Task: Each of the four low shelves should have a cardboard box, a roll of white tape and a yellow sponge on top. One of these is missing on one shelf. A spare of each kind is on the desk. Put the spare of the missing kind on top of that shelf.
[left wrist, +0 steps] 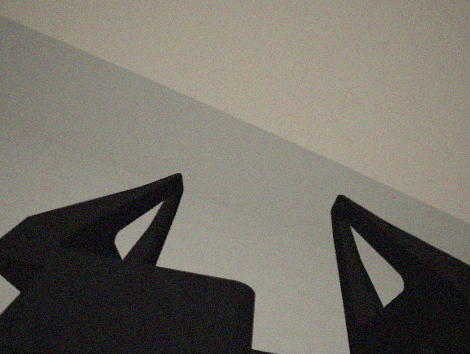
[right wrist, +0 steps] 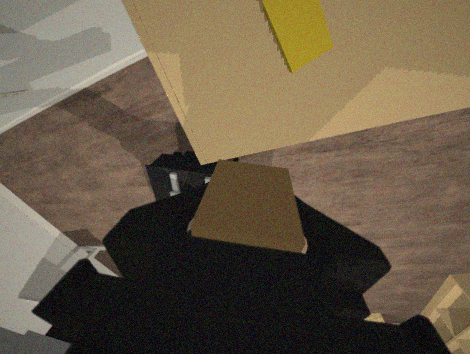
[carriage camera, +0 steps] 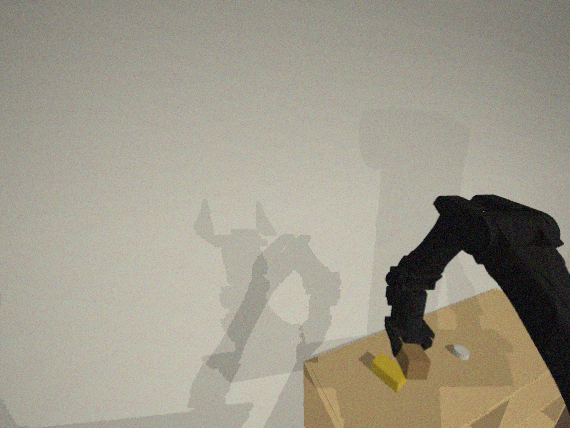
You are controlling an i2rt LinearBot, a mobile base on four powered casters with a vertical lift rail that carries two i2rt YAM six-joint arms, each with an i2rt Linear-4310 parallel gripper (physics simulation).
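Places are measured from the left arm's base along level axes (x left, y ahead, z down), in centimetres.
Where they show: left gripper, fingertip midpoint: (left wrist: 256, 191); right gripper, fingertip midpoint: (right wrist: 248, 189).
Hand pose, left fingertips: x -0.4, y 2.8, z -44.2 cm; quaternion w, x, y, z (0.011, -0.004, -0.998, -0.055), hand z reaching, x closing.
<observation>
Each offset is from my left fingertips to the centre of the thing. Level surfaces: height alone.
A low wooden shelf {dz +85.4 cm} (carriage camera: 350, 395) (right wrist: 225, 100) stands at the lower right of the carriage view and at the top of the right wrist view. A yellow sponge {dx -66.1, dy +50.0, dz +83.2 cm} (carriage camera: 389, 372) (right wrist: 300, 32) and a white roll of tape {dx -98.3, dy +58.2, dz +84.2 cm} (carriage camera: 461, 353) lie on its top. My right gripper (carriage camera: 413, 347) (right wrist: 248, 189) is shut on a brown cardboard box {dx -62.0, dy +34.7, dz +56.8 cm} (carriage camera: 418, 365) (right wrist: 250, 202). In the carriage view the box appears between sponge and tape; its height above the shelf is hard to tell. My left gripper (left wrist: 256, 191) is open and empty, facing wall and ceiling.
A pale wall (carriage camera: 150, 150) rises behind the shelf. Brown wooden floor {dz +146.5 cm} (right wrist: 360, 185) shows beyond the shelf's edge. Part of another light wooden piece (right wrist: 455, 310) shows at the lower right of the right wrist view. Arm shadows fall on the wall.
</observation>
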